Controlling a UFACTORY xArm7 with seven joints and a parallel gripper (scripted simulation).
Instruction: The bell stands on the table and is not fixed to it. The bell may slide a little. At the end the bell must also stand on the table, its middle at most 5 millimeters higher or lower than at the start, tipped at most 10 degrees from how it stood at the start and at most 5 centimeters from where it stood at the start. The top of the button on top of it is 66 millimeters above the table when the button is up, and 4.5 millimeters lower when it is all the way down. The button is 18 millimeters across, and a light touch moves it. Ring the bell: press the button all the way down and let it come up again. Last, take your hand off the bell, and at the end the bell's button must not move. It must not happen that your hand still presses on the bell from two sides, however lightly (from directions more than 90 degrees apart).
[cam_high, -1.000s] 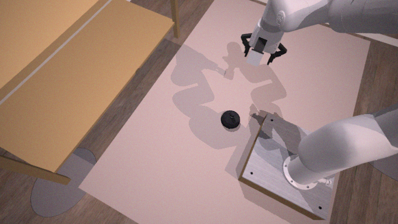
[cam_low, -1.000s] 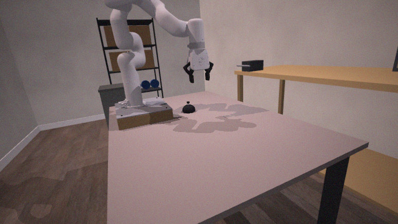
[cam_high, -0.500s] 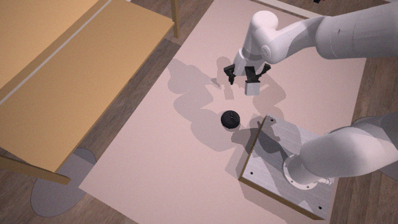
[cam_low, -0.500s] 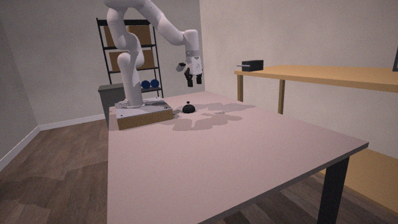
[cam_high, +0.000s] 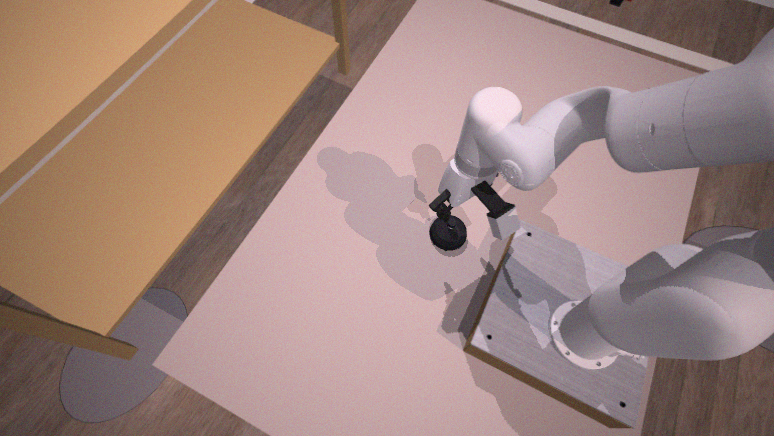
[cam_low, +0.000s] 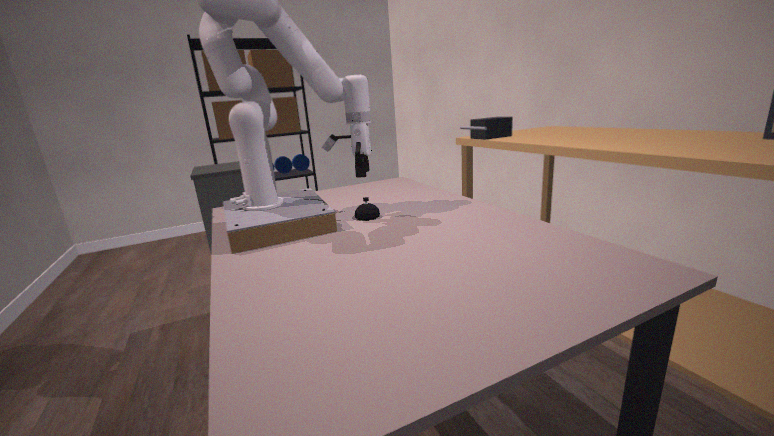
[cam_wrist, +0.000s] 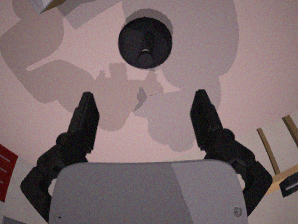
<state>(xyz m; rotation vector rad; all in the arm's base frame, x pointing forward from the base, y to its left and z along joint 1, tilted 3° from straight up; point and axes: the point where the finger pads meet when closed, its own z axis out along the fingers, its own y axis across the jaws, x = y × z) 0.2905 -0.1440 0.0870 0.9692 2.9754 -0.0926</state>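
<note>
My hand is 100 mm above the small button. From my hand the other things lie so: black bell: 110 mm below.
</note>
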